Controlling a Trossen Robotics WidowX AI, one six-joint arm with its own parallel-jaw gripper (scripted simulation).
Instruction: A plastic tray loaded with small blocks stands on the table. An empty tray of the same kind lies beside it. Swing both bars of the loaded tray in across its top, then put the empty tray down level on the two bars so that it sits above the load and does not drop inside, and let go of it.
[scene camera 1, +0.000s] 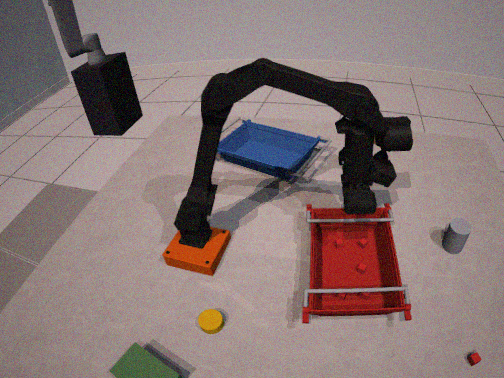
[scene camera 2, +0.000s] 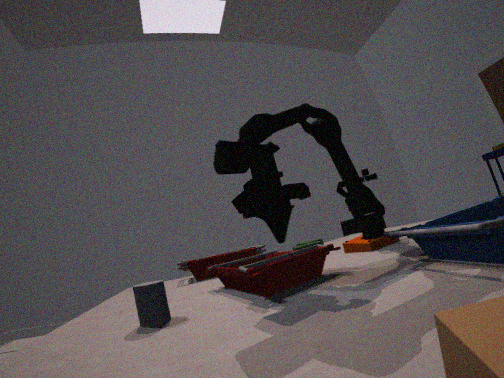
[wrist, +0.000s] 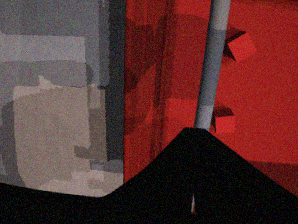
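Gripper, mine (scene camera 2: 281, 243), shut, holding nothing. Same gripper (scene camera 1: 352, 208), and again the gripper (wrist: 192, 138). Blue tray (scene camera 1: 277, 152), out of frame in the wrist view. Grey cylinder (scene camera 1: 459, 229), out of frame in the wrist view.
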